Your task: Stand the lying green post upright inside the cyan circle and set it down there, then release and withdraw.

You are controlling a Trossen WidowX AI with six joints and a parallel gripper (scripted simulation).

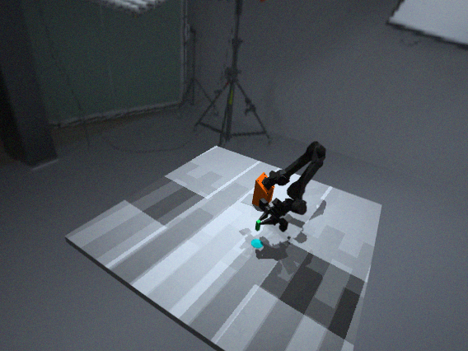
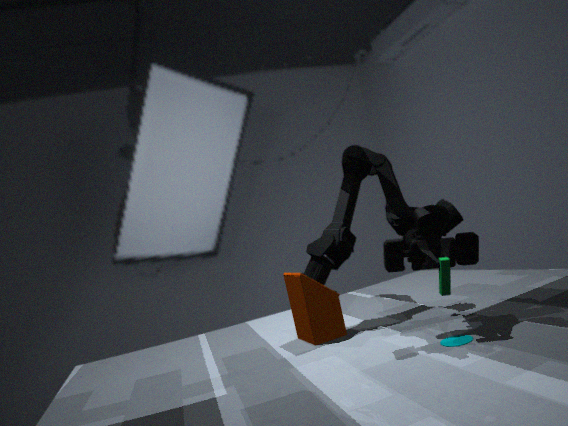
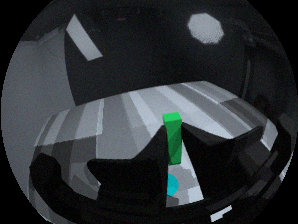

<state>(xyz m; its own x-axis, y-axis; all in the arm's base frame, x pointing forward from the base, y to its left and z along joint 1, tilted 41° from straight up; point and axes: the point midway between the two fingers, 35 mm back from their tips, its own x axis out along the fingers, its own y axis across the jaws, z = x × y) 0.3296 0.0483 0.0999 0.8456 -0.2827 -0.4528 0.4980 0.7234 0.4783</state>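
Now: gripper tip 2 cm past the cyan circle, 1 cm to the right of it and 15 cm above it. The rest, counted from my gripper tip: green post (2 cm below).
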